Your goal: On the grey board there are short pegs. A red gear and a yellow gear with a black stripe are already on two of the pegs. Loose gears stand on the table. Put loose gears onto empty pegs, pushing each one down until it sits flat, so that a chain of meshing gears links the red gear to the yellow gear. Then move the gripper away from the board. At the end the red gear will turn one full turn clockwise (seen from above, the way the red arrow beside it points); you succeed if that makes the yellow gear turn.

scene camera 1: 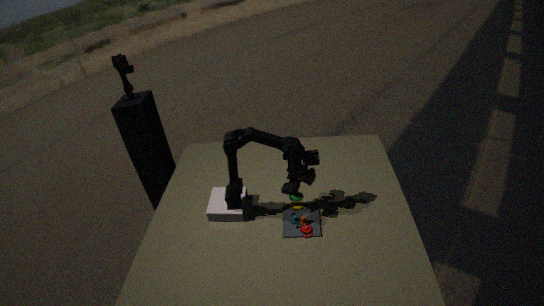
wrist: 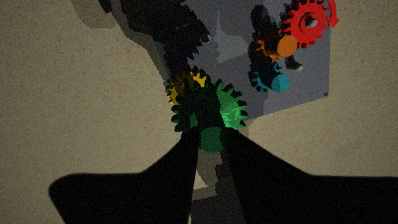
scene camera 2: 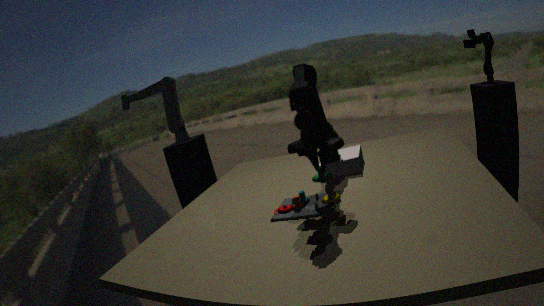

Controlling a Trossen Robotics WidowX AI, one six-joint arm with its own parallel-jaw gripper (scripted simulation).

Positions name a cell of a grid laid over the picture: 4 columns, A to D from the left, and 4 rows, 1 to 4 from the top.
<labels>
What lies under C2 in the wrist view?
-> A green gear.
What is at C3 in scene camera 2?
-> The gripper.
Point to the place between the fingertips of the gripper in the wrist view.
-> C3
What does the gripper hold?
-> A green gear.
</labels>
